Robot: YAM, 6 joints.
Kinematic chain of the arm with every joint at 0, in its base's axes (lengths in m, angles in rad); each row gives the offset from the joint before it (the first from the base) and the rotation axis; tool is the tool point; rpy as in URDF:
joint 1: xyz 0 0 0.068 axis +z
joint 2: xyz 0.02 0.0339 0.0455 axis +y
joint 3: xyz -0.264 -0.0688 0 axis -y
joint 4: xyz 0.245 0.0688 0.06 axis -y
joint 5: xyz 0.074 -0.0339 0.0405 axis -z
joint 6: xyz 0.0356 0 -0.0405 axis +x
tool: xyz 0 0 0 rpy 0 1.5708 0
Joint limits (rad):
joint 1: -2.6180..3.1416
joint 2: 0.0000..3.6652
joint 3: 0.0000..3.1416
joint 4: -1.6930..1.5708
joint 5: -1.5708..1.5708
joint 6: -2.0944..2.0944
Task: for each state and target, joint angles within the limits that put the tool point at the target. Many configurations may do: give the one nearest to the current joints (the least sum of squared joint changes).
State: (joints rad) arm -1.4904 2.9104 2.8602 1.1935 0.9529 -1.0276
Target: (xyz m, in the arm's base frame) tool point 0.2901 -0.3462 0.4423
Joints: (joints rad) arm -0.8094 2.7783 3.1416 1.4601 0.9446 -1.0276
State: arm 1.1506 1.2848 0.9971 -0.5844 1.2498 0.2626
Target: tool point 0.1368 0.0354 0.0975
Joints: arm 0.4937 1.4897 0.3599 -0.6795 1.2386 0.2626
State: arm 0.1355 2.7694 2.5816 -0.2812 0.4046 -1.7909
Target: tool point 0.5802 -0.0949 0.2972
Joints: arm -0.1366 2.5780 2.6227 -0.3136 0.4343 -1.7909
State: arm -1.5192 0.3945 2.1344 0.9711 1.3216 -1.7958
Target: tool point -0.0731 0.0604 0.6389
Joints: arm -1.0650 0.9098 1.9180 0.8868 1.3433 -1.7958
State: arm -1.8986 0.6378 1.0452 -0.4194 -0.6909 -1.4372
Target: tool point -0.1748 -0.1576 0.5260
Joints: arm -2.4873 1.2040 1.5689 -0.1466 -0.5518 -1.4372
